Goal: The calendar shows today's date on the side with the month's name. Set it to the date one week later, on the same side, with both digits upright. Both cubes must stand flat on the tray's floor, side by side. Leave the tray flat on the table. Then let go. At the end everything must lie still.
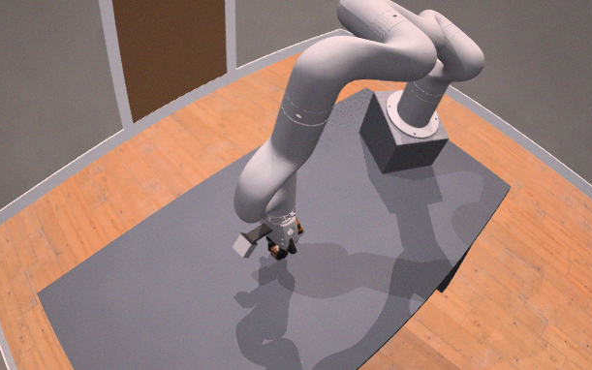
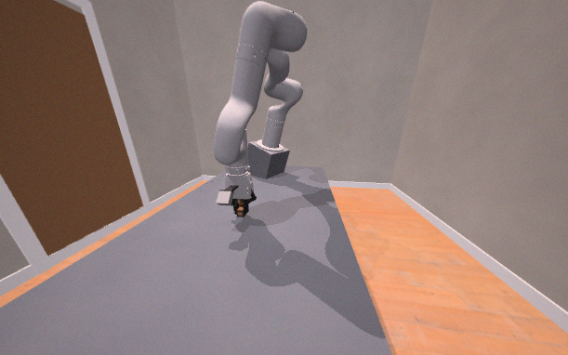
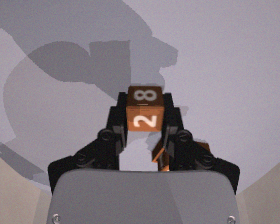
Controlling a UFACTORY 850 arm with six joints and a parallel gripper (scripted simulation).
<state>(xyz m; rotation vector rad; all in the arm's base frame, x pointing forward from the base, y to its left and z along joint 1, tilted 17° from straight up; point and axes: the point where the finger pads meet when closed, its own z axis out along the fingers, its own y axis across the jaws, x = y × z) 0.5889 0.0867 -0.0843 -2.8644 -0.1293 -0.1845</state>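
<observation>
My hand is 10 mm above the number cube. Round my hand: brown wooden calendar tray (90 mm behind, 60 mm to the right, 20 mm below).
</observation>
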